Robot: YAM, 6 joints.
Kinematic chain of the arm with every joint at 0, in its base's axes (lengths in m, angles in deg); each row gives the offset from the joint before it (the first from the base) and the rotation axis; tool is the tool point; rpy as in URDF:
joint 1: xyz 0 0 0.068 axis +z
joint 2: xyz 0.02 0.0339 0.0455 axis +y
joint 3: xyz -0.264 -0.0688 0 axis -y
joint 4: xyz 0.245 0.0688 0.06 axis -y
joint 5: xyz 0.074 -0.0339 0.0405 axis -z
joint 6: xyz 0.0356 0 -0.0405 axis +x
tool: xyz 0 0 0 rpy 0 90 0
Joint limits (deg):
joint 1: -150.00..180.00
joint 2: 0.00..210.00
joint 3: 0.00..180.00
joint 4: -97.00..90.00
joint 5: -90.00..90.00
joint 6: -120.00..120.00
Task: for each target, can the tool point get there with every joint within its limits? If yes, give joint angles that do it. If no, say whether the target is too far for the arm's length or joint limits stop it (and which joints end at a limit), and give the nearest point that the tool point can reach.
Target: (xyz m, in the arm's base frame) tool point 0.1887 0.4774 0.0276
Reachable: yes | joints 72.14 162.47 130.58 -57.60 68.62 42.07
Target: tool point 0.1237 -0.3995 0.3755
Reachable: yes | joints -71.43 119.92 136.99 -79.66 16.20 15.23
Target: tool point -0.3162 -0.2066 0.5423
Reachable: yes | joints 36.46 41.73 141.37 68.19 -37.61 -54.66
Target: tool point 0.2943 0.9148 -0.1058
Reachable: no: too far | nearest point 0.1928 0.5993 -0.0285 | short by 0.340 m
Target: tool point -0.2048 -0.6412 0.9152
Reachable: no: too far | nearest point -0.1264 -0.3956 0.5987 | short by 0.408 m
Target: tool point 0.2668 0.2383 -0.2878
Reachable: yes | joints 42.71 190.76 97.16 21.66 9.39 48.34
